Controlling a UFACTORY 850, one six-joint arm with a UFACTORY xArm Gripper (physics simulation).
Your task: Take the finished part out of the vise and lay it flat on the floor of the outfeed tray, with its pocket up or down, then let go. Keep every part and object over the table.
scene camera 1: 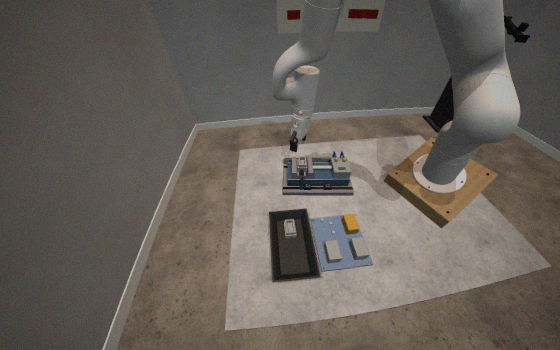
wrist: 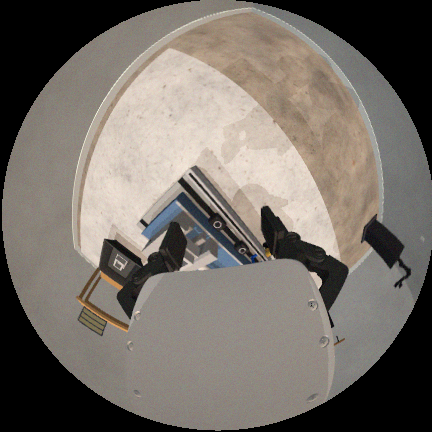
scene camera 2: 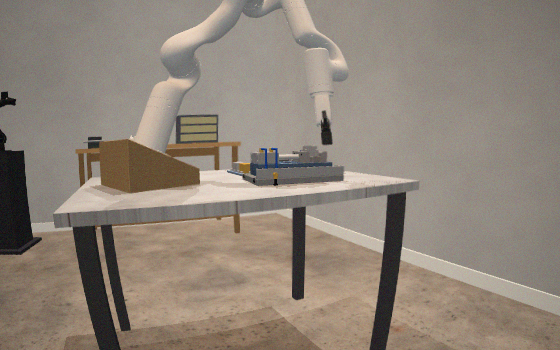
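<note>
The finished part (scene camera 1: 302, 161), a light grey block with its pocket up, sits between the grey jaws at the left end of the blue vise (scene camera 1: 320, 175) (scene camera 2: 300, 166) (wrist: 164, 220). My gripper (scene camera 1: 298, 144) (scene camera 2: 326, 143) (wrist: 220, 224) is open and empty. It hangs above the table, a short way above the vise's jaw end and toward its far side in scene camera 1. In the wrist view my palm hides part of the vise, and the part is not clear to see. The black outfeed tray (scene camera 1: 271, 245) (wrist: 106, 250) holds another pocketed grey part (scene camera 1: 290, 227) (wrist: 119, 262), lying near one end.
Two blue bent nozzles (scene camera 1: 342, 154) (scene camera 2: 266, 157) stand up at the vise's other end. A blue mat (scene camera 1: 346, 240) beside the tray carries grey blocks (scene camera 1: 333, 251) and a yellow block (scene camera 1: 351, 223). The wooden robot base (scene camera 1: 422, 200) (scene camera 2: 117, 167) stands across the table.
</note>
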